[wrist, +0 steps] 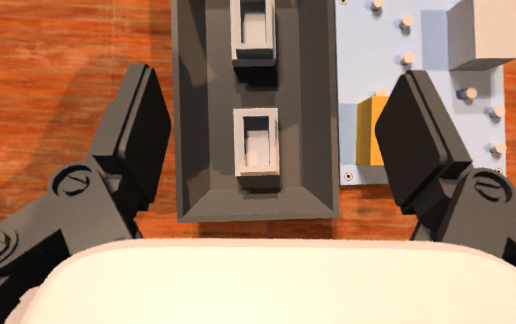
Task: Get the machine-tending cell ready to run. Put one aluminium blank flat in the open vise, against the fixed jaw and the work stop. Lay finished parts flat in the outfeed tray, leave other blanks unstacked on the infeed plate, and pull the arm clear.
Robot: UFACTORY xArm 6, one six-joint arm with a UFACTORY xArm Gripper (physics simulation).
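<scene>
My gripper is open and empty, its dark fingers spread on either side of the lower half of the dark grey outfeed tray in the wrist view. A pale grey finished part with a rectangular pocket lies in the tray, pocket up, between the fingers in view. A second pocketed part is in the tray further up, cut off by the top edge; a dark shadow lies below it. The two parts are apart. How high the fingers hang above the tray is hard to tell. The vise does not show.
A light blue infeed plate with pegs and corner screws stands right of the tray. A pale beige block is on its upper right. An orange block is at its lower left, partly hidden by the right finger. Orange-brown wooden table shows at left.
</scene>
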